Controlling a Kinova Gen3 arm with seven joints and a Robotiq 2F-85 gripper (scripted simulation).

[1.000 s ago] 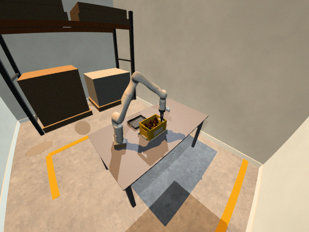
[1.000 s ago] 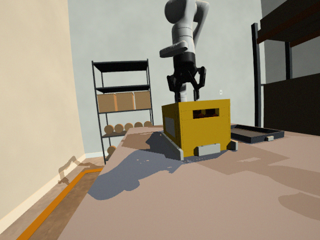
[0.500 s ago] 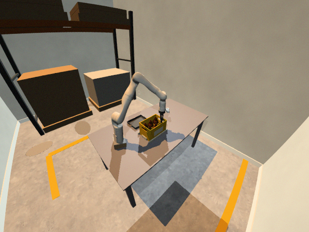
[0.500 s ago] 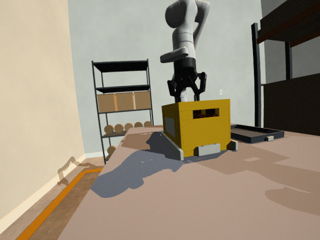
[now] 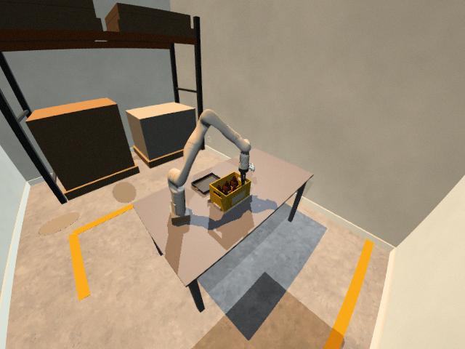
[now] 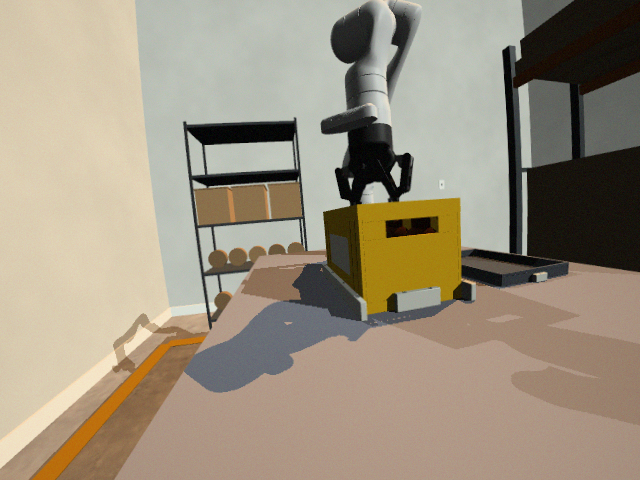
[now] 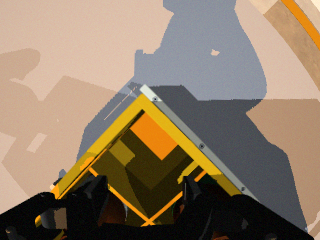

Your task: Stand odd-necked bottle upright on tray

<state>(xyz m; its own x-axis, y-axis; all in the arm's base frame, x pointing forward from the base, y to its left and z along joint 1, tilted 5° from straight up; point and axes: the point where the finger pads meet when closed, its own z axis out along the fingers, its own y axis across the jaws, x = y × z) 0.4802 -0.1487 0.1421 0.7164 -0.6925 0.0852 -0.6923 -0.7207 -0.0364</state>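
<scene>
Now: the yellow crate 9 cm behind my hand, 4 cm to the left of it and 8 cm below it. From my hand the other things lie so: dark tray: 9 cm behind, 33 cm to the left, 15 cm below; then brown bottle: 18 cm behind, 7 cm below.
</scene>
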